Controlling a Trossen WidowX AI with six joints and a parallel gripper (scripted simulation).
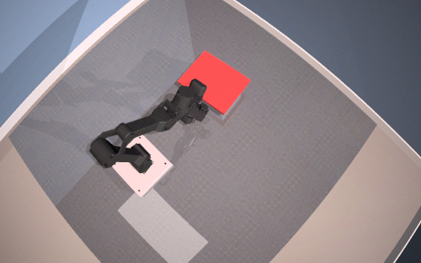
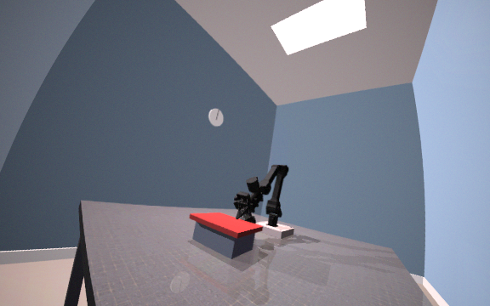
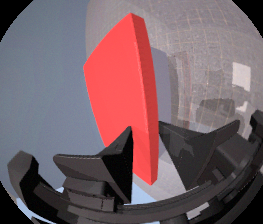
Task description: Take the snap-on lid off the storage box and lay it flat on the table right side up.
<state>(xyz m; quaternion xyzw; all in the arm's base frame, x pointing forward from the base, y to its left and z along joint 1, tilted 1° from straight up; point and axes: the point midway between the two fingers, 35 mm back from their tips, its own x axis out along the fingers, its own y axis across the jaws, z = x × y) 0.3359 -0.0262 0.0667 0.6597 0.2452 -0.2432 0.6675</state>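
The red lid is 8 cm ahead of my gripper tip and 1 cm above it. The rest, counted from my gripper tip: storage box (8 cm ahead, 4 cm below).
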